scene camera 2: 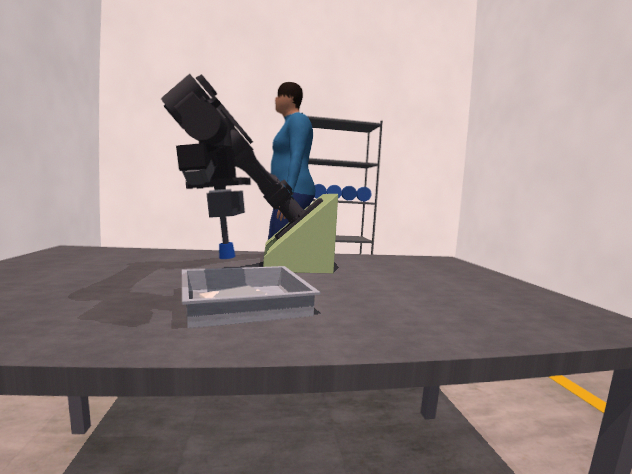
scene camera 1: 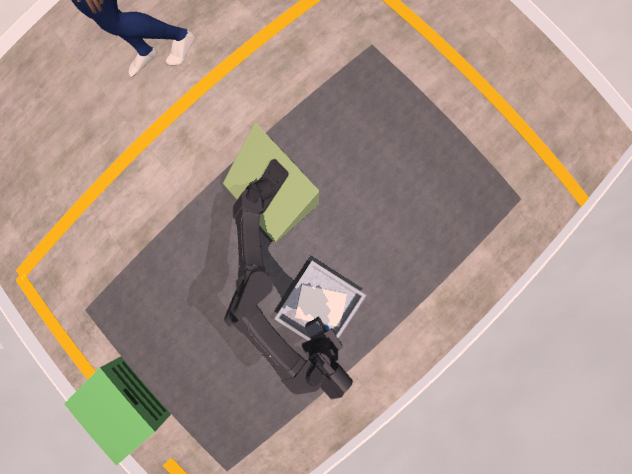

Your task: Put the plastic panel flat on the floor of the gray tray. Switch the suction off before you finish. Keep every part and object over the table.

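Frame: origin at the arm's base, x ahead, y down, z left, level; millimetres.
Where they show: end effector, tool point: (scene camera 2: 227, 257); arm's base, origin of the base link: (scene camera 2: 299, 219) (scene camera 1: 268, 187).
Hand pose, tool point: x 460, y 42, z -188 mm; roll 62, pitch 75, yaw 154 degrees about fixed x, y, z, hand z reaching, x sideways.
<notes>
Each offset is from my tool point to the top centre of the thing. Level surfaces: height alone.
The pale plastic panel @[dx -51, dy +99, dz +30 mm] (scene camera 1: 334, 304) (scene camera 2: 209, 294) lies inside the gray tray @[dx -54, dy +58, dz +30 mm] (scene camera 1: 326, 278) (scene camera 2: 250, 308), below its rim and apart from the cup. It looks flat, turned a little relative to the walls; an arm shadow covers part of it, and the front wall hides its lower side in scene camera 2, so full contact with the floor cannot be seen. My gripper, a blue suction cup (scene camera 1: 327, 328) (scene camera 2: 226, 251), is open with nothing on it. It hangs above the tray, near its lower edge in scene camera 1.
The arm stands on a green wedge base (scene camera 1: 290, 204) (scene camera 2: 311, 250) on the dark table @[dy +108 mm] (scene camera 1: 408, 153) (scene camera 2: 408, 326). A green box (scene camera 1: 112, 413) stands beyond the table's edge. A person (scene camera 1: 119, 25) (scene camera 2: 293, 153) and a shelf rack (scene camera 2: 347, 123) are behind the table.
</notes>
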